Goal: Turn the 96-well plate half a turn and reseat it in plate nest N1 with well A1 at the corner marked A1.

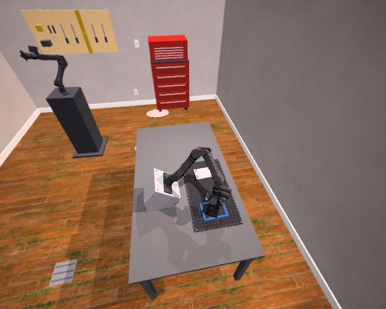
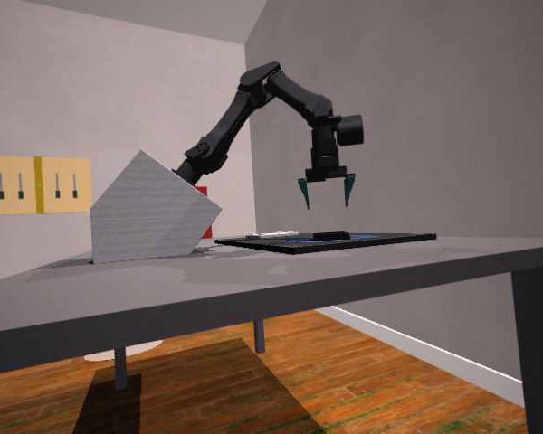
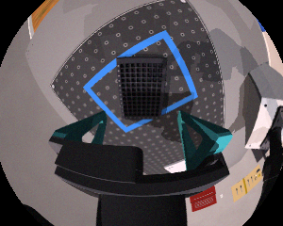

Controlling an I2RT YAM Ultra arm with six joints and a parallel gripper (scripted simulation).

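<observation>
Right now my hand is 80 mm above the dark 96-well plate. Round my hand: white plate nest N1: 20 mm behind, 380 mm to the left, 80 mm below.
</observation>
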